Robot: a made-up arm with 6 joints.
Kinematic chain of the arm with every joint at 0, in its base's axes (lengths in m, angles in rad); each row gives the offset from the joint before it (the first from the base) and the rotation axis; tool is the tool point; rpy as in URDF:
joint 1: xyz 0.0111 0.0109 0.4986 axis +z
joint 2: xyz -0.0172 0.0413 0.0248 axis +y
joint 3: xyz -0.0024 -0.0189 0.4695 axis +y
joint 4: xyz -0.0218 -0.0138 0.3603 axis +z
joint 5: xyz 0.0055 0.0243 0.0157 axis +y
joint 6: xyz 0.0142 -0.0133 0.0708 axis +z
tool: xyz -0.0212 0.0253 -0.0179 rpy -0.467 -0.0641 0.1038
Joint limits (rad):
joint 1: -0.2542..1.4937
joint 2: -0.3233..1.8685
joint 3: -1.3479..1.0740
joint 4: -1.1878..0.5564
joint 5: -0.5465..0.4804
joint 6: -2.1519..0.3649
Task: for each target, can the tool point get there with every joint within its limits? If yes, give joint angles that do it. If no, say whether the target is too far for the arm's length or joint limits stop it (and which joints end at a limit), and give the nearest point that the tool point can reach.
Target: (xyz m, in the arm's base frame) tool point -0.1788 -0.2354 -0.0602
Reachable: no: joint limits stop it (at a limit: joint 1, joint 2, joint 3, joint 5) | nearest point 0.4582 -0.1276 -0.0148 | short by 0.648 m
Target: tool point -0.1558 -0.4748 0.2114
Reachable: no: joint limits stop it (at a limit: joint 2, joint 3, joint 4, joint 5) | nearest point -0.1757 -0.5328 0.8610 | short by 0.652 m
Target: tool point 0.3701 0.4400 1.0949
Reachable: yes | joints 0.8762 0.3936 0.7553 -0.9290 0.2826 -1.0175
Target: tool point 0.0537 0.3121 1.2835
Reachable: yes | joints 1.2616 0.0311 0.7245 0.0502 0.2331 -1.1799
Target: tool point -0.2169 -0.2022 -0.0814
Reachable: no: joint limits stop it (at a limit: joint 1, joint 2, joint 3, joint 5) | nearest point 0.4576 -0.1237 -0.0152 | short by 0.682 m
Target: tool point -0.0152 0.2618 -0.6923
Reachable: no: too far | nearest point 0.0367 0.5062 -0.0448 | short by 0.694 m
